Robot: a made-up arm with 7 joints.
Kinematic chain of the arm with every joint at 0, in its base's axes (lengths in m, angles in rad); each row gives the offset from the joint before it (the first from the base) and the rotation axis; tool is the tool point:
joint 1: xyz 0 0 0.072 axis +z
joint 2: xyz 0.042 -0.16 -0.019 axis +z
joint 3: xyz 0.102 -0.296 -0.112 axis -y
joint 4: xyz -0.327 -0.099 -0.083 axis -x
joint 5: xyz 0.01 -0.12 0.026 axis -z
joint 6: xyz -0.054 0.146 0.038 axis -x
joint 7: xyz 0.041 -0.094 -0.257 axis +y
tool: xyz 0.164 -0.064 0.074
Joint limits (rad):
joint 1: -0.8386..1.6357
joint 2: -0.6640..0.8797
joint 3: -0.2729..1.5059
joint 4: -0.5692..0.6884
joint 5: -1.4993..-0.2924
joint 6: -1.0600..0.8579
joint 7: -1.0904..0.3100
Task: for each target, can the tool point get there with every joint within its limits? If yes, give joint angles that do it. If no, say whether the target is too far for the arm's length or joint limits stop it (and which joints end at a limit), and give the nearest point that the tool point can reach.
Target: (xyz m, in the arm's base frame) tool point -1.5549 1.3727 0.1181
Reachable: no: too far | nearest point -0.5911 0.3579 -0.1634 | short by 1.428 m
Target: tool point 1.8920 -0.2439 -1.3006
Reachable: no: too far | nearest point 0.7333 -0.0945 -0.6531 | short by 1.336 m
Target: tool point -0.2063 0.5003 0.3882
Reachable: no: joint limits stop it (at a limit: joint 1, joint 2, joint 3, joint 4, joint 6, joint 7) | nearest point -0.3181 0.3102 -0.0885 | short by 0.525 m
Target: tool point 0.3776 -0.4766 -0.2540
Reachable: yes | joints 1.2885 -0.4560 0.1318 0.3374 -0.7669 -0.5727 -0.8679
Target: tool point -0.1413 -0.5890 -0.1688
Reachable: yes | joints 0.1832 -0.4116 0.3589 0.2559 -0.7920 0.3987 -0.6144
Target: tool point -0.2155 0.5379 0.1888
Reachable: no: joint limits stop it (at a limit: joint 1, joint 2, joint 3, joint 4, joint 6, joint 7) | nearest point -0.3386 0.3332 -0.0943 | short by 0.370 m
